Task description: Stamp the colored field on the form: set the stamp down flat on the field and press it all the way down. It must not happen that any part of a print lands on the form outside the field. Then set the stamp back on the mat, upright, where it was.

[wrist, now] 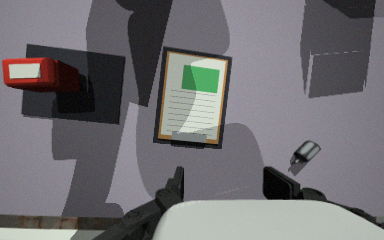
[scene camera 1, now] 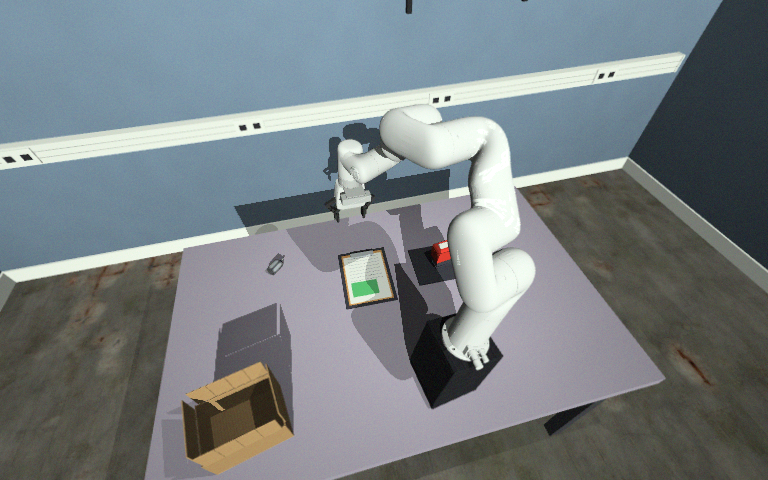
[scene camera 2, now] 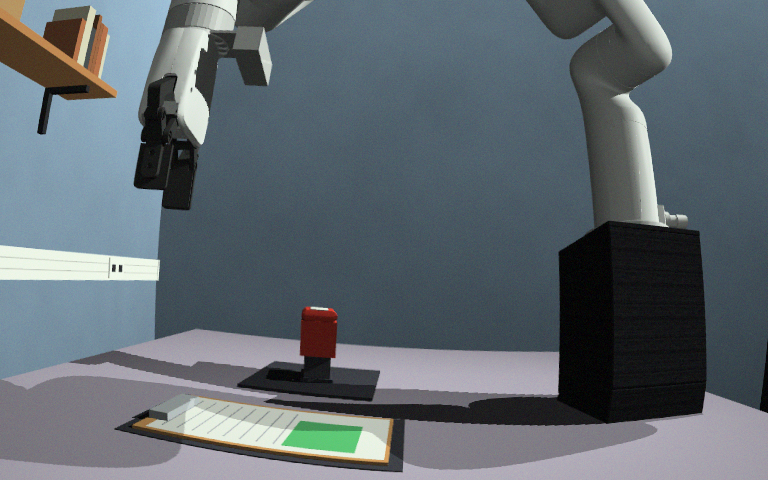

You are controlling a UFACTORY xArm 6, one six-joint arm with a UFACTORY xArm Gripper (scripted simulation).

Scene:
cardboard box: scene camera 1 256, 405; not seen in the wrist view (out of frame); not seen in scene camera 2 (out of frame)
same spot on mat: (scene camera 2: 353, 384) = (scene camera 1: 439, 274)

